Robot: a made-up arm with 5 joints. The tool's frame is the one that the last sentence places.
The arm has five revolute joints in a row. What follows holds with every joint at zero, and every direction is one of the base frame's.
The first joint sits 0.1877 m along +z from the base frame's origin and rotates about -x.
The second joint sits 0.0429 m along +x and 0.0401 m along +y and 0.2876 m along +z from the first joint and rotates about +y.
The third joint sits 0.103 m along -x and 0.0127 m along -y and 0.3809 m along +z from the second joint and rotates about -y.
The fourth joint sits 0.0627 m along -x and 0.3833 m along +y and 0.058 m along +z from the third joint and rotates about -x.
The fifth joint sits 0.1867 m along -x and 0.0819 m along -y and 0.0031 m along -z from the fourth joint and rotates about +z.
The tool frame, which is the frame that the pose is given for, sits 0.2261 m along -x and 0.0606 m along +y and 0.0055 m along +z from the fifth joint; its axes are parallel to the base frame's.
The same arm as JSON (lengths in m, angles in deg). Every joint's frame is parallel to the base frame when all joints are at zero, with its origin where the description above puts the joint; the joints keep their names.
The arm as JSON. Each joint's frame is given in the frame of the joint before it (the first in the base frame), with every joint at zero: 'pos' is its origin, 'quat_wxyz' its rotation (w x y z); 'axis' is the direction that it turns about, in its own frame. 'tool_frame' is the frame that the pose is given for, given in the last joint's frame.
{"length_unit": "m", "angle_unit": "deg", "joints": [
  {"joint": "joint 1", "pos": [0.0, 0.0, 0.1877], "quat_wxyz": [1.0, 0.0, 0.0, 0.0], "axis": "-x"},
  {"joint": "joint 2", "pos": [0.0429, 0.0401, 0.2876], "quat_wxyz": [1.0, 0.0, 0.0, 0.0], "axis": "+y"},
  {"joint": "joint 3", "pos": [-0.103, -0.0127, 0.3809], "quat_wxyz": [1.0, 0.0, 0.0, 0.0], "axis": "-y"},
  {"joint": "joint 4", "pos": [-0.0627, 0.3833, 0.058], "quat_wxyz": [1.0, 0.0, 0.0, 0.0], "axis": "-x"},
  {"joint": "joint 5", "pos": [-0.1867, -0.0819, -0.0031], "quat_wxyz": [1.0, 0.0, 0.0, 0.0], "axis": "+z"}
], "tool_frame": {"pos": [-0.2261, 0.0606, 0.0055], "quat_wxyz": [1.0, 0.0, 0.0, 0.0]}}

